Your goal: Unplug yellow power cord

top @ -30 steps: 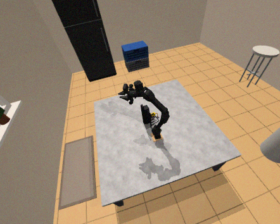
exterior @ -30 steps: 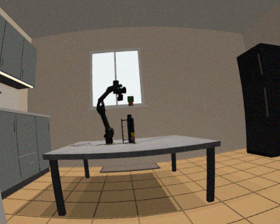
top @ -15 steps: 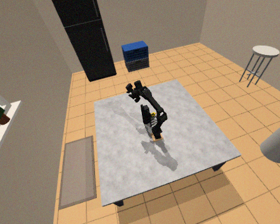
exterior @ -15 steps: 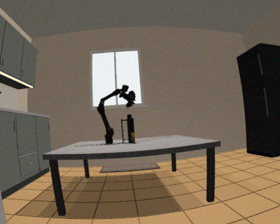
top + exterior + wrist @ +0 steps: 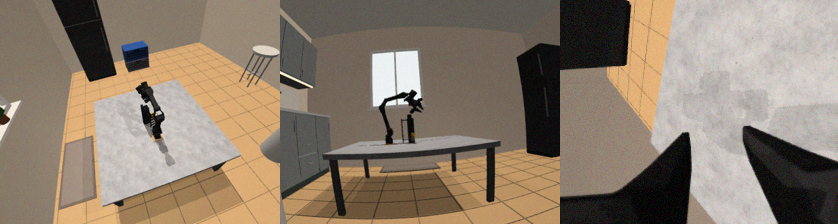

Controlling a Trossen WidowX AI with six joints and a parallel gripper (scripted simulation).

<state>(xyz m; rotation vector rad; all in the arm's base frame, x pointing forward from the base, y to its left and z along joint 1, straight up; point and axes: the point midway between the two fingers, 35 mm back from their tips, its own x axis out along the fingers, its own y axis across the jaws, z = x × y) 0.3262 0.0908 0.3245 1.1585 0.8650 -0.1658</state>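
Now: gripper tip 11 cm past the yellow plug, 9 cm to the left of it and 22 cm above it.
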